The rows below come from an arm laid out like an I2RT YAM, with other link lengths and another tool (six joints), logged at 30 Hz.
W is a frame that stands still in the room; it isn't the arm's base.
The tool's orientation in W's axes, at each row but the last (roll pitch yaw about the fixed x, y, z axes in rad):
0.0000 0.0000 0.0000
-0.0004 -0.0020 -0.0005
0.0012 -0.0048 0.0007
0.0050 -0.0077 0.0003
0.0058 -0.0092 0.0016
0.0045 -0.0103 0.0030
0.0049 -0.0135 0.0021
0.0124 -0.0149 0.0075
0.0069 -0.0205 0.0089
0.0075 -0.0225 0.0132
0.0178 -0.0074 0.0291
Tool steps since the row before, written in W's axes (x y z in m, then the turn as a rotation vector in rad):
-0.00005 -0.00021 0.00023 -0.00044 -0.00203 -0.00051
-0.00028 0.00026 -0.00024 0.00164 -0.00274 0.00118
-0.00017 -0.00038 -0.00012 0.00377 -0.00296 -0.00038
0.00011 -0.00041 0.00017 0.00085 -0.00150 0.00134
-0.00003 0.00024 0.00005 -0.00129 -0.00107 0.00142
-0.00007 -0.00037 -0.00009 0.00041 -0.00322 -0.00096
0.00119 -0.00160 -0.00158 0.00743 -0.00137 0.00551
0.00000 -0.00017 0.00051 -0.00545 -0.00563 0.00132
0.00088 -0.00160 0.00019 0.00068 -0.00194 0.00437
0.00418 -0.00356 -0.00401 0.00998 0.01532 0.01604
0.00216 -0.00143 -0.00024 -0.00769 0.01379 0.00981
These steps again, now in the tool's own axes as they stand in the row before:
-0.00005 -0.00021 0.00023 -0.00044 -0.00203 -0.00051
-0.00028 0.00026 -0.00024 0.00164 -0.00274 0.00118
-0.00017 -0.00038 -0.00012 0.00377 -0.00296 -0.00039
0.00011 -0.00041 0.00017 0.00086 -0.00149 0.00134
-0.00003 0.00024 0.00005 -0.00128 -0.00106 0.00144
-0.00007 -0.00037 -0.00009 0.00039 -0.00323 -0.00095
0.00117 -0.00161 -0.00159 0.00750 -0.00136 0.00542
0.00001 -0.00016 0.00051 -0.00547 -0.00557 0.00147
0.00087 -0.00161 0.00018 0.00075 -0.00192 0.00437
0.00404 -0.00365 -0.00407 0.01054 0.01531 0.01569
0.00212 -0.00150 -0.00023 -0.00721 0.01418 0.00961

